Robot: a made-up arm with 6 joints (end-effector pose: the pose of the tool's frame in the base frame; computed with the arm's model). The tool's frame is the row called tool.
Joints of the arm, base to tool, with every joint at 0 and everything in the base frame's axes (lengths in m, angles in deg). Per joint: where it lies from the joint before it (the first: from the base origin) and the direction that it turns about. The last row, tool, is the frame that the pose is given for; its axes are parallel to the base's.
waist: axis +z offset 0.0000 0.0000 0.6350
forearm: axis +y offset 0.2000 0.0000 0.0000
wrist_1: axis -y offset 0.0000 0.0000 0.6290
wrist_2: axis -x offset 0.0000 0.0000 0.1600
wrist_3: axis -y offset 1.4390 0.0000 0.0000
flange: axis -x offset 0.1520 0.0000 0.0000
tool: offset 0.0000 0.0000 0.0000
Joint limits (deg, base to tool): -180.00..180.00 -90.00..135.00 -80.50..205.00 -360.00..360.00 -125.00..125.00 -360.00..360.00
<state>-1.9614 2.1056 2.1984 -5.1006 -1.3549 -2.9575</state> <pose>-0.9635 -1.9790 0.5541 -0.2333 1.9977 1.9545</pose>
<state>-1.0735 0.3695 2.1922 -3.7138 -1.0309 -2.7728</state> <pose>-0.1632 0.1527 2.6236 -0.8435 -2.7339 -0.4413</pose>
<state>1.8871 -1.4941 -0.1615 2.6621 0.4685 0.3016</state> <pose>0.0172 -0.1542 2.2367 -1.0987 -2.0563 -0.6242</pose>
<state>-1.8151 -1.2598 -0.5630 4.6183 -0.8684 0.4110</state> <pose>-0.0501 -0.6784 1.9451 0.4009 -0.6821 -0.5833</pose>
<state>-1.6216 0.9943 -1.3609 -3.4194 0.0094 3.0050</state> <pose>0.0148 0.2839 -0.2603 2.0804 1.6579 -1.1688</pose>
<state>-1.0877 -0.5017 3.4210 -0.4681 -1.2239 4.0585</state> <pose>-0.4716 1.0379 0.1139 -0.1549 -0.7083 1.4166</pose>
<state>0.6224 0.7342 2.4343 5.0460 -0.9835 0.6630</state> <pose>0.1801 0.2764 2.5972 0.0491 -1.0931 1.5205</pose>
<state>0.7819 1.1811 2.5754 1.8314 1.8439 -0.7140</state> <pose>0.5439 0.7394 2.2717 -1.4518 -2.2429 1.3225</pose>
